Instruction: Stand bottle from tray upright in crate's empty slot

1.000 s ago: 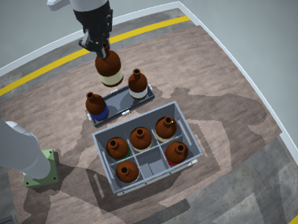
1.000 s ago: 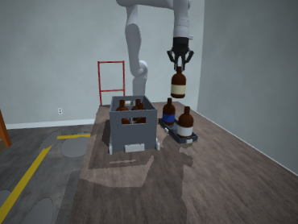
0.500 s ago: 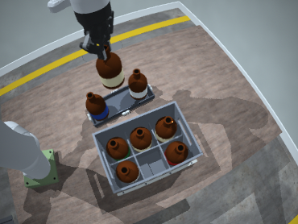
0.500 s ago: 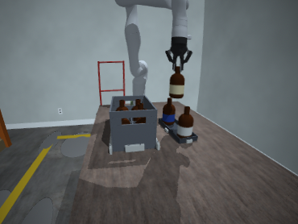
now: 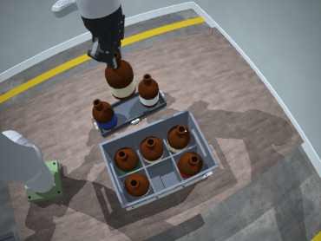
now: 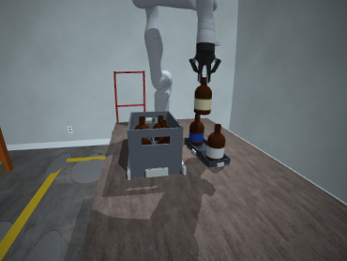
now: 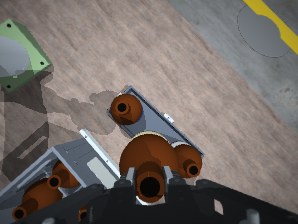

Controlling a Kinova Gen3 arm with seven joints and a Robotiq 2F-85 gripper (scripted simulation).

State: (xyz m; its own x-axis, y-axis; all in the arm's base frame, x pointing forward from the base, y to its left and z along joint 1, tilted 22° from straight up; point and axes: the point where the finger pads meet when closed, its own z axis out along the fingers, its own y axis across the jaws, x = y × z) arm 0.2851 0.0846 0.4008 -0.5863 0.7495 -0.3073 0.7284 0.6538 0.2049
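Right now the cream-label bottle is 70 mm below my hand. Round my hand: tray 30 mm to the left, 320 mm below; then blue-label bottle 90 mm behind, 30 mm to the left, 250 mm below; then white-label bottle 90 mm ahead, 20 mm to the left, 250 mm below.
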